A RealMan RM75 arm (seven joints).
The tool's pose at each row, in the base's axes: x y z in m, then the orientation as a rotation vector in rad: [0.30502 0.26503 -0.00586 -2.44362 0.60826 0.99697]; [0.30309 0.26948 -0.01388 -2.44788 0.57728 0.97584]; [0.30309 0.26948 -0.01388 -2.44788 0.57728 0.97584]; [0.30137 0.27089 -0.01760 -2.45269 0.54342 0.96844]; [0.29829 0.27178 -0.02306 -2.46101 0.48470 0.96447]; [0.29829 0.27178 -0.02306 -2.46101 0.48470 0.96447]
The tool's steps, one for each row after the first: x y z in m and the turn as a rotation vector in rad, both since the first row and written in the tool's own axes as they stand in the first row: [0.00356 -0.00079 0.00863 0.00275 0.00774 -0.02701]; [0.00356 -0.00079 0.00863 0.00275 0.00774 -0.02701]; [0.00483 -0.00018 0.01273 -0.00158 0.00744 -0.05223]; [0.00661 0.00197 0.01842 -0.01374 0.00206 -0.09335]; [0.00661 0.00197 0.01842 -0.01374 0.00206 -0.09335]
